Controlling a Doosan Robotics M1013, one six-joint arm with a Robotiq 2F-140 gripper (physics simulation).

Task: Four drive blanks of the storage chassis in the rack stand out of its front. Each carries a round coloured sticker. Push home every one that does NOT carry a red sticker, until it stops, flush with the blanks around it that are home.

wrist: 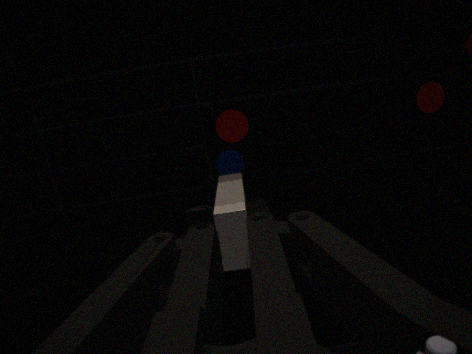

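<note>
The view is very dark. My gripper is shut, its pale fingertips together at the middle with nothing between them. A blue sticker shows directly above and beyond the fingertips, its lower edge partly hidden by them. A red sticker is just above the blue one. Another red sticker is at the upper right, and part of a further red sticker shows at the right edge. The blanks' outlines are too dark to tell how far each stands out, or whether the fingertips touch the blue-stickered one.
Faint, slightly slanting seam lines of the chassis front run across the upper part of the view. The dark gripper linkages spread over the lower part. A small pale rounded part shows at the bottom right corner.
</note>
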